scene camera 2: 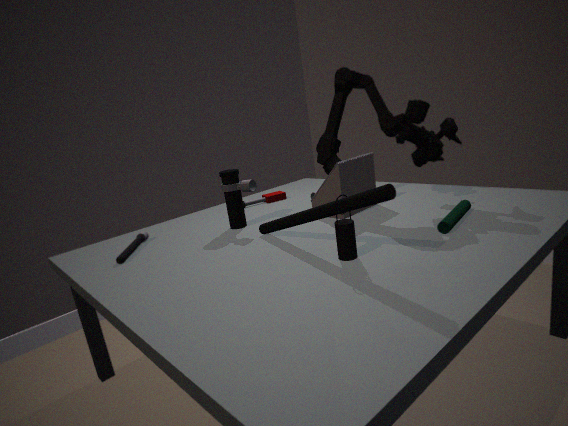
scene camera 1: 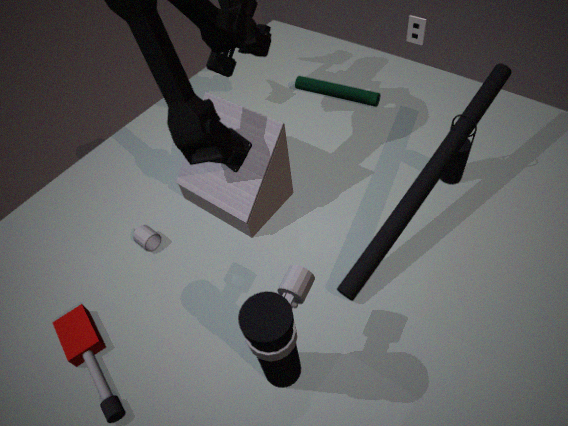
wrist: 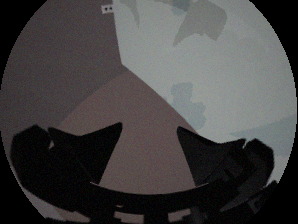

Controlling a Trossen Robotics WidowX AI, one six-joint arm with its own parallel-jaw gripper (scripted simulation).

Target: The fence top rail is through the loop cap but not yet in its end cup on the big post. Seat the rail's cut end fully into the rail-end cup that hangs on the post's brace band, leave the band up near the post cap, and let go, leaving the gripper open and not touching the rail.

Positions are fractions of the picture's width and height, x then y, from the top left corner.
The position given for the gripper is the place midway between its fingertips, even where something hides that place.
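Note:
Scene camera 1 shows a green cylinder (scene camera 1: 0.60,0.21), a big dark post (scene camera 1: 0.47,0.75) and a dark top rail (scene camera 1: 0.70,0.53). Scene camera 2 shows the gripper (scene camera 2: 0.80,0.36), open and holding nothing, together with a small dark post (scene camera 2: 0.61,0.54), the big dark post (scene camera 2: 0.41,0.48) and the dark top rail (scene camera 2: 0.57,0.49). The wrist view shows the gripper (wrist: 0.51,0.57). The dark top rail is out of frame in the wrist view, and the green cylinder is out of frame in the wrist view as well.

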